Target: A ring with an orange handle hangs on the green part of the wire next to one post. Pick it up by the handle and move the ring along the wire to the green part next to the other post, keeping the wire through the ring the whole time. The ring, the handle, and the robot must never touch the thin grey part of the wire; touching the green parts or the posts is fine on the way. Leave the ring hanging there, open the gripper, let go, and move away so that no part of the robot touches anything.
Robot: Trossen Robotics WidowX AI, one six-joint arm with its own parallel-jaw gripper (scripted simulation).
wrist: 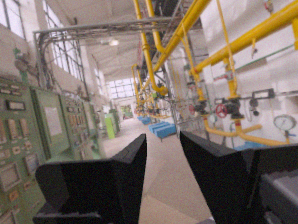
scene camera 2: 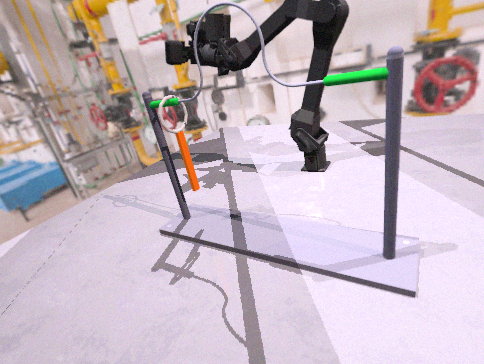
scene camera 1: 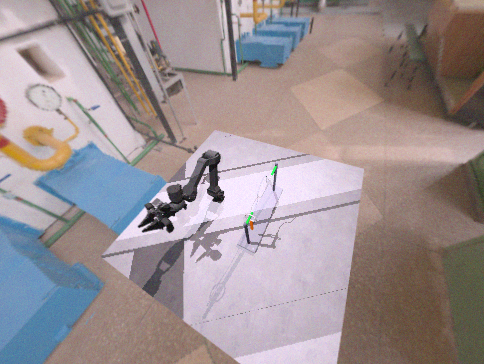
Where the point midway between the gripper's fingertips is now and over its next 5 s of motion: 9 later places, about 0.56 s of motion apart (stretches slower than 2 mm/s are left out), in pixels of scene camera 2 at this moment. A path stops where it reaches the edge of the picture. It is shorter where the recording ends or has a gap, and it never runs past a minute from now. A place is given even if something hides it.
My gripper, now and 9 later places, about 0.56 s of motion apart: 177, 50; 169, 136; 220, 177; 208, 173; 199, 173; 191, 179; 184, 186; 181, 189; 180, 183; 178, 179
